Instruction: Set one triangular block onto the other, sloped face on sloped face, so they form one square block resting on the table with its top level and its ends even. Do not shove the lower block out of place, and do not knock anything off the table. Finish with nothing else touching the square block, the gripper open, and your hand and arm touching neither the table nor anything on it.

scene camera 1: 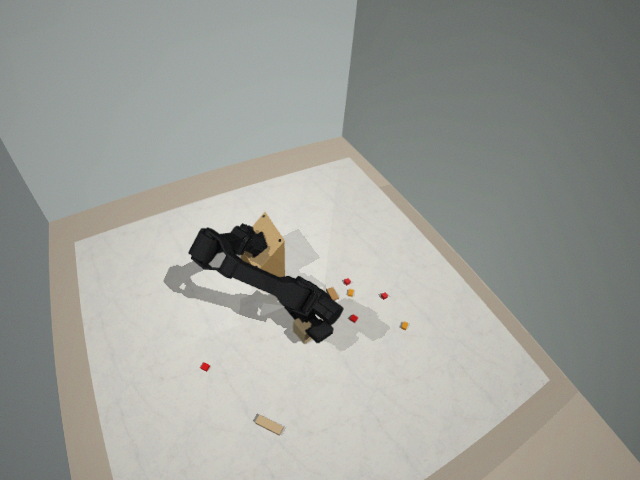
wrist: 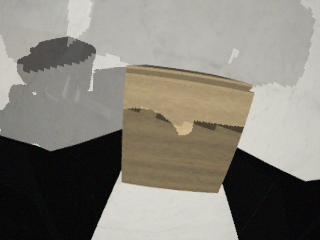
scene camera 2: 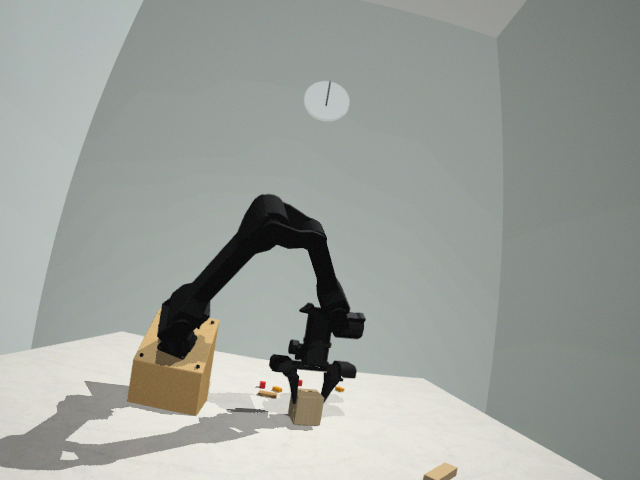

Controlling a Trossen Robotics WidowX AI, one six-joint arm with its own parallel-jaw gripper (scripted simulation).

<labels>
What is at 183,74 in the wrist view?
A square-looking block.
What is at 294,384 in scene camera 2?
My gripper.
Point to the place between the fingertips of my gripper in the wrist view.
174,141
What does my gripper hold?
A square-looking block.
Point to a square-looking block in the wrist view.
At 178,134
</labels>
